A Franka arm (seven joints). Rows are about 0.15 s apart.
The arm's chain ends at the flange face. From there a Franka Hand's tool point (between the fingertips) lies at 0.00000 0.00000 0.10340 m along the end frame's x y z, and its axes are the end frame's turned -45 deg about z.
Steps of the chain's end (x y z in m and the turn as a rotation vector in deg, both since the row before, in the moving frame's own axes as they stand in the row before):
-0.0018 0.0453 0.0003 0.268 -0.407 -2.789
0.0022 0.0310 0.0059 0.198 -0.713 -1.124
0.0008 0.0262 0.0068 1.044 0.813 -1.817
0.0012 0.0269 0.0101 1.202 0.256 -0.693
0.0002 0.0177 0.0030 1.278 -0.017 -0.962
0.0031 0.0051 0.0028 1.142 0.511 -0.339
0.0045 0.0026 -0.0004 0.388 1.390 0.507
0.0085 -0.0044 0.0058 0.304 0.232 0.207
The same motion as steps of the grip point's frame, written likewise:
-0.0335 0.0299 0.0003 0.477 -0.098 -2.789
-0.0210 0.0223 0.0059 0.644 -0.364 -1.124
-0.0156 0.0188 0.0068 0.163 1.313 -1.817
-0.0163 0.0187 0.0101 0.669 1.031 -0.693
-0.0108 0.0110 0.0030 0.916 0.892 -0.962
0.0007 0.0050 0.0028 0.446 1.169 -0.339
0.0036 0.0063 -0.0004 -0.709 1.257 0.507
0.0098 0.0028 0.0058 0.051 0.379 0.207

